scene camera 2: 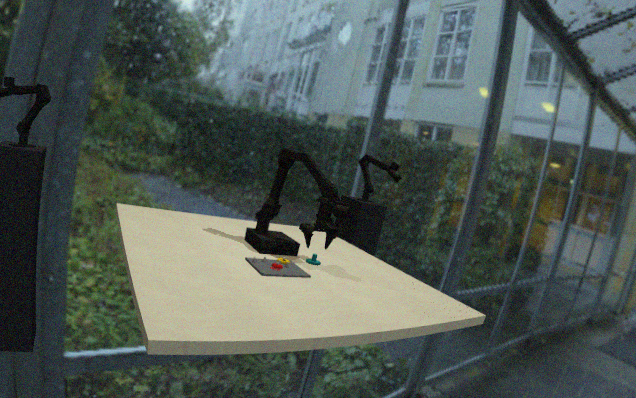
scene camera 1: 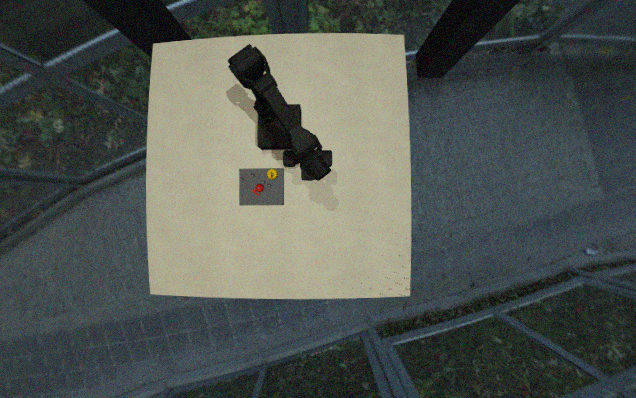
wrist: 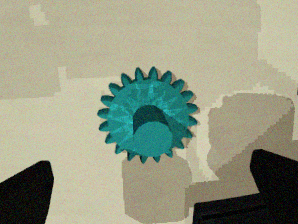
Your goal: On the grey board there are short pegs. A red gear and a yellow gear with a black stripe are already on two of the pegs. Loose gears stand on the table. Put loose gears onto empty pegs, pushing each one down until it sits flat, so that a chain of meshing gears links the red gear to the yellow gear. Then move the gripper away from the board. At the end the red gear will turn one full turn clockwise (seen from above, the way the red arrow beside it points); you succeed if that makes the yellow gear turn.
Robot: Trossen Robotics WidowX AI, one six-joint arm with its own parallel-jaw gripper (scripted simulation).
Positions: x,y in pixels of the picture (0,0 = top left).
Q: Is my gripper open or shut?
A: Open.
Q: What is my gripper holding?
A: Nothing.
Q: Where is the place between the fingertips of my gripper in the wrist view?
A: At 155,167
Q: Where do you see a teal gear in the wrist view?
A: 147,116
